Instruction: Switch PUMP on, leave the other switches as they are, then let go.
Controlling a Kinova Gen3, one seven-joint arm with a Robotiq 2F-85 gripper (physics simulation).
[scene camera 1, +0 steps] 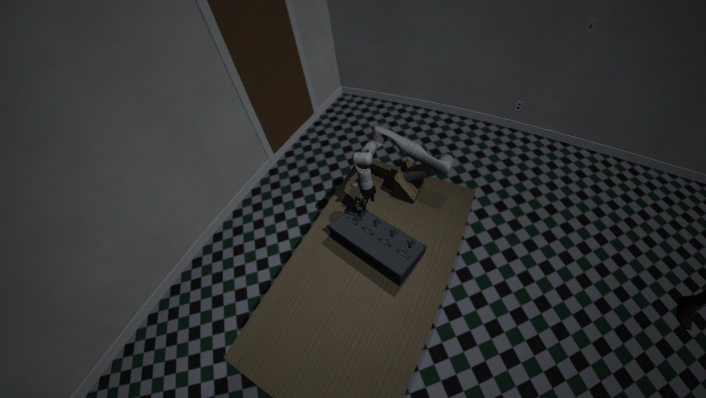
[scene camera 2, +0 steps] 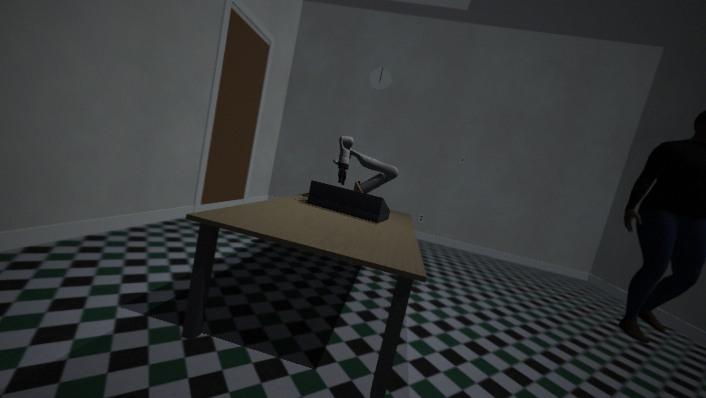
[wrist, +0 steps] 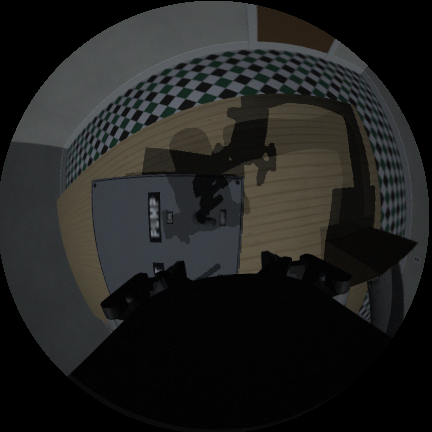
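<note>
The grey switch box stands on the table. In the wrist view the PUMP label is at its upper part, with the ON mark beside it and the OFF mark near the box edge. The PUMP lever is in shadow and seems to lean toward OFF. Other levers stand along the box in scene view 1. My gripper is open and empty, above the PUMP end of the box. Its left finger partly hides the neighbouring label.
The wooden table carries the box. A brown wooden bracket is at the arm's base. A person stands far off at the right in scene view 2.
</note>
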